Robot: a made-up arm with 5 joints.
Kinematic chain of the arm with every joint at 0, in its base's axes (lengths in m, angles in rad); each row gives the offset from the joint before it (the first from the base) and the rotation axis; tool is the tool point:
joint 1: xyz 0 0 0.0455 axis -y
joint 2: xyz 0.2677 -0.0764 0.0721 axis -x
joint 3: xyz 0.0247 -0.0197 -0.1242 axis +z
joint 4: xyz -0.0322 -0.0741 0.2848 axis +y
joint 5: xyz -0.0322 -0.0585 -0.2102 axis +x
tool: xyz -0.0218 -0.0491 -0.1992
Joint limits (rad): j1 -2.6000..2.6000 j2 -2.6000..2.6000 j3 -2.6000..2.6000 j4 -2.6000..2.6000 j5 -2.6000..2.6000
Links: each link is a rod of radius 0.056 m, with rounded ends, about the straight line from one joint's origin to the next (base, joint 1, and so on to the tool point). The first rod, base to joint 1, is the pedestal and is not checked.
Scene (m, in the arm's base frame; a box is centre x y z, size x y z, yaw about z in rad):
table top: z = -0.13
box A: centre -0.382 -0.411 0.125 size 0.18 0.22 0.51 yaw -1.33
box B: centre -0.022 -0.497 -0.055 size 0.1 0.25 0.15 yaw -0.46
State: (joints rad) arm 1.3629 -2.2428 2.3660 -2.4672 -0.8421
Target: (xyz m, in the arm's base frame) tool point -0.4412 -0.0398 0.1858
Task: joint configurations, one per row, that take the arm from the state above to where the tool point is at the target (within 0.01 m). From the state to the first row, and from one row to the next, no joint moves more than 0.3 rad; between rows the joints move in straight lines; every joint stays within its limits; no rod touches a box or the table.
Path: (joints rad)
1: 1.1487 -1.9754 2.2711 -2.3687 -0.6977
2: 0.9344 -1.7080 2.1762 -2.2702 -0.5532
3: 0.7202 -1.4405 2.0812 -2.1717 -0.4088
4: 1.0003 -1.4012 2.2542 -1.9257 -0.3982
5: 1.2804 -1.3620 2.4271 -1.6797 -0.3876
6: 1.5604 -1.3227 2.6000 -1.4337 -0.3771

